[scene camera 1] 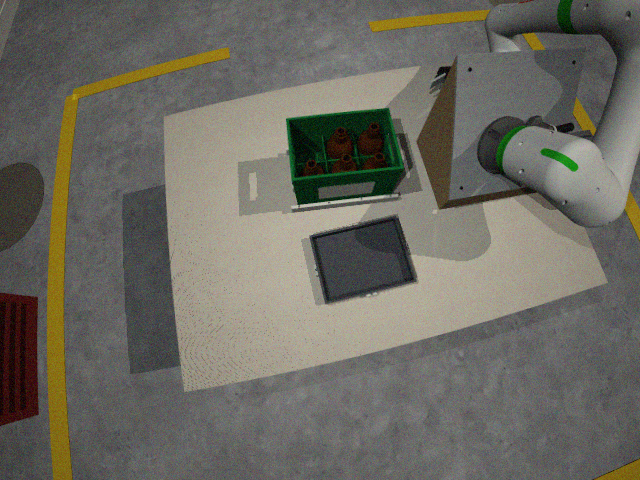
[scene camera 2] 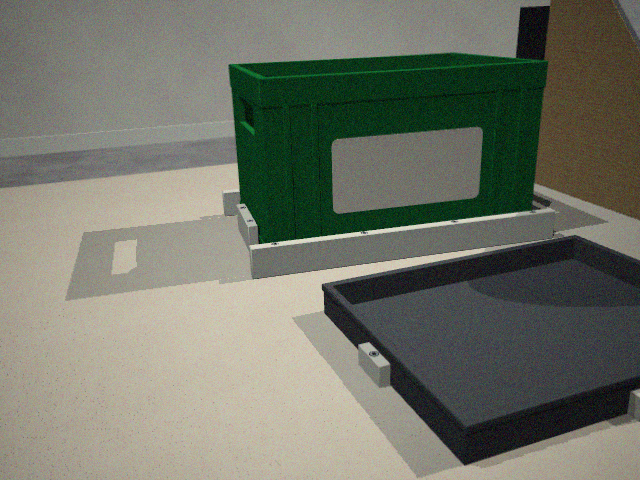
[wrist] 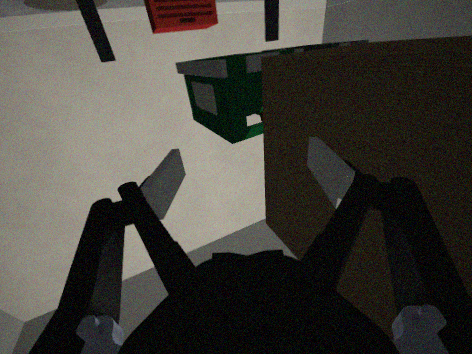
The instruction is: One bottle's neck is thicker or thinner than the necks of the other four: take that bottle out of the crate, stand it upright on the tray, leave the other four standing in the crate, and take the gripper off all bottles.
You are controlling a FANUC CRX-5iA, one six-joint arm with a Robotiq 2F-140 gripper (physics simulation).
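Places are measured from the arm's base along level axes (x left, y down, z back), in centimetres.
Pixels of known places: gripper, fingertip midpoint: [wrist: 243, 156]; arm's base at its link origin: [scene camera 1: 502, 145] [wrist: 395, 171].
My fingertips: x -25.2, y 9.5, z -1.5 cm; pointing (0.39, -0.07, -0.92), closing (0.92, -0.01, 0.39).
For each thing: its top centre in the pictures, then the offset to it from my fingertips. "pt": a spot on its surface instead.
- green crate at its top centre: [scene camera 2: 374, 63] [scene camera 1: 343, 141] [wrist: 236, 121] dx +14.0, dy -9.6, dz -38.9 cm
- back-middle bottle at its top centre: [scene camera 1: 341, 130] dx +9.8, dy -8.3, dz -38.1 cm
- back-right bottle at its top centre: [scene camera 1: 374, 126] dx +10.9, dy -8.3, dz -29.3 cm
- front-left bottle at its top centre: [scene camera 1: 311, 164] dx +17.4, dy -8.3, dz -48.0 cm
- front-middle bottle at its top centre: [scene camera 1: 346, 158] dx +18.1, dy -8.3, dz -39.1 cm
- front-right bottle at its top centre: [scene camera 1: 379, 156] dx +19.9, dy -8.3, dz -31.0 cm
- dark tray at a spot on its surface: [scene camera 2: 491, 351] pt dx +42.3, dy +7.4, dz -45.5 cm
The green crate [scene camera 1: 305, 192] [scene camera 2: 403, 105] [wrist: 231, 100] stands upright on the table. Inside it, in scene camera 1, brown bottles stand in two rows: a back-middle bottle [scene camera 1: 339, 145], a back-right bottle [scene camera 1: 370, 141], a front-left bottle [scene camera 1: 312, 168], a front-middle bottle [scene camera 1: 344, 163] and a front-right bottle [scene camera 1: 375, 162]. The back-left compartment holds no bottle. I cannot tell which neck differs. The dark tray [scene camera 1: 361, 263] [scene camera 2: 491, 351] lies in front of the crate, with no bottle on it. My gripper [wrist: 243, 156] is open and empty, away from the crate; the big panel largely hides it in scene camera 1.
A large panel or box, grey on top with brown sides [scene camera 1: 439, 149] [scene camera 2: 589, 103] [wrist: 360, 125], stands right of the crate, close beside my gripper. Pale rails [scene camera 2: 403, 242] edge the crate's base. Small blocks [scene camera 2: 374, 364] hold the tray. A red slatted object [scene camera 1: 18, 356] [wrist: 185, 15] lies beyond the table.
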